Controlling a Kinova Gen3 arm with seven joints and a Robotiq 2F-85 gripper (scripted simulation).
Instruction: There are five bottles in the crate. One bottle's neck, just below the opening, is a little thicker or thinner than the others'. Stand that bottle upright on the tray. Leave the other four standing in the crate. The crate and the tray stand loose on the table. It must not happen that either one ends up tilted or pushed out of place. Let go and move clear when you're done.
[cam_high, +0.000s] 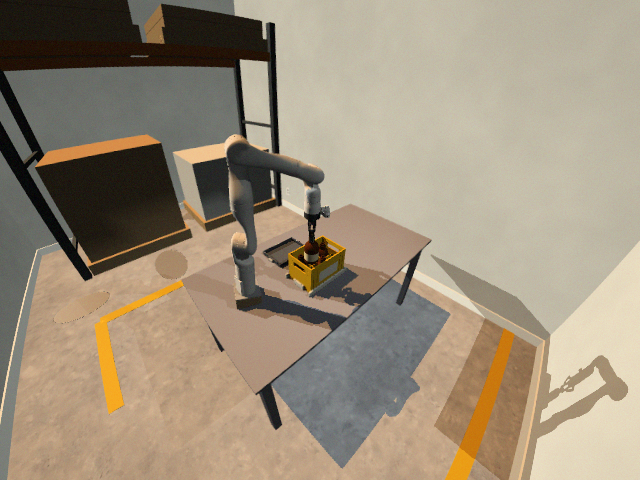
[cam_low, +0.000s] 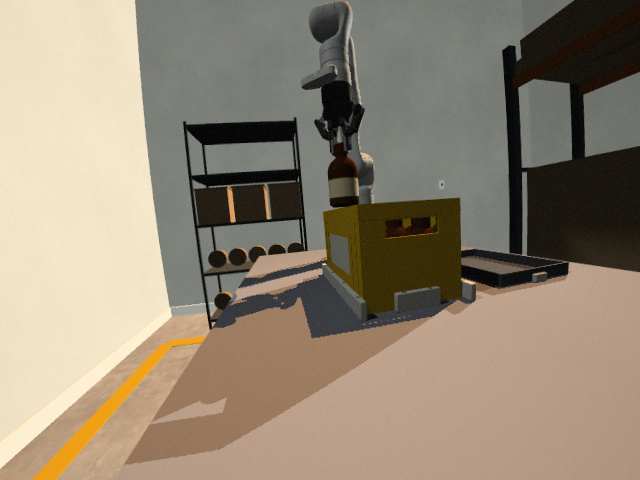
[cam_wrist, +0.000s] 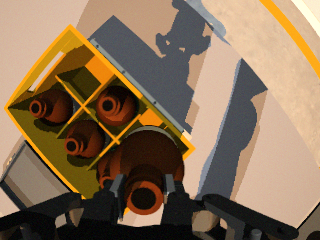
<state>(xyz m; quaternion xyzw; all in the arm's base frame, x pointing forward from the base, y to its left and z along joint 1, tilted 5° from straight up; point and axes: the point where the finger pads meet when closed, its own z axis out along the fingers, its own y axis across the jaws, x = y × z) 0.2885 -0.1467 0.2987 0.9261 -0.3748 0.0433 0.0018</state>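
The brown bottle is 7 cm below my hand. Round my hand: dark tray: 8 cm ahead, 34 cm to the left, 32 cm below; then yellow crate: 9 cm ahead, 5 cm to the left, 25 cm below.
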